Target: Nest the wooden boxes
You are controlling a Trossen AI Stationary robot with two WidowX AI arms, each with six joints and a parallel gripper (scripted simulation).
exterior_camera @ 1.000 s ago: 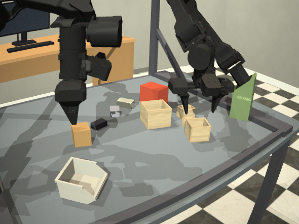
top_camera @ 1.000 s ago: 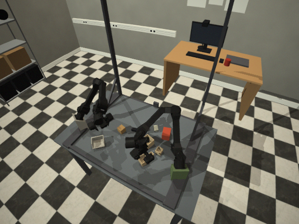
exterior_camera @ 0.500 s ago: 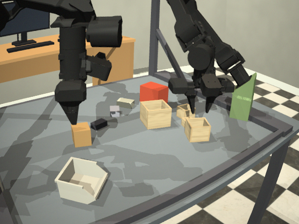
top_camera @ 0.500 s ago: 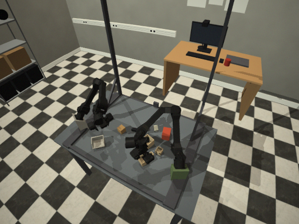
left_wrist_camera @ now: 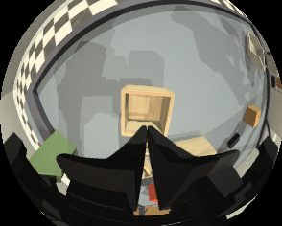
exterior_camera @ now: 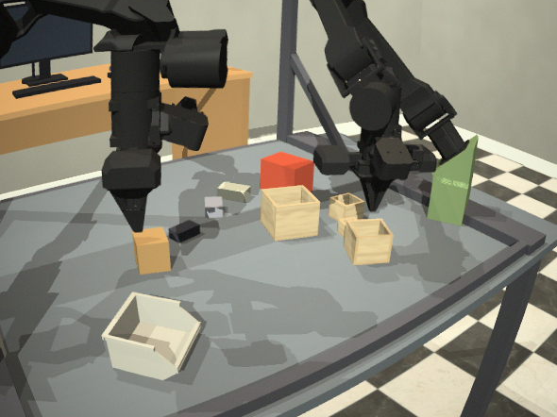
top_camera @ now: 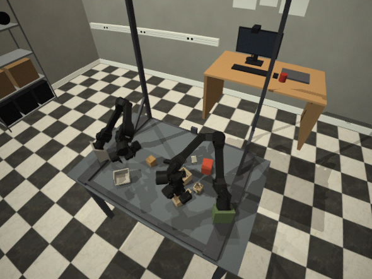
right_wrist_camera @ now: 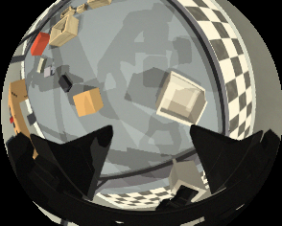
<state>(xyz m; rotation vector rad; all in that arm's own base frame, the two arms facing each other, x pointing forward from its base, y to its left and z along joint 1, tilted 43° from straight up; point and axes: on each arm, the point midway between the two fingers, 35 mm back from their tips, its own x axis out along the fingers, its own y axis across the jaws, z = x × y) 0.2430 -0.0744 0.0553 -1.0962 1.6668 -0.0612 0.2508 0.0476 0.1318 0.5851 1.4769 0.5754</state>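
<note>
Right now the orange cube is 160 mm below my right hand, 130 mm behind it and 60 mm to the left of it. The rest, counted from my right hand: white bin 160 mm below, 70 mm ahead, 30 mm to the right; black block 190 mm behind, 180 mm below, 150 mm to the left; grey piece 240 mm to the left, 240 mm behind, 170 mm below.
</note>
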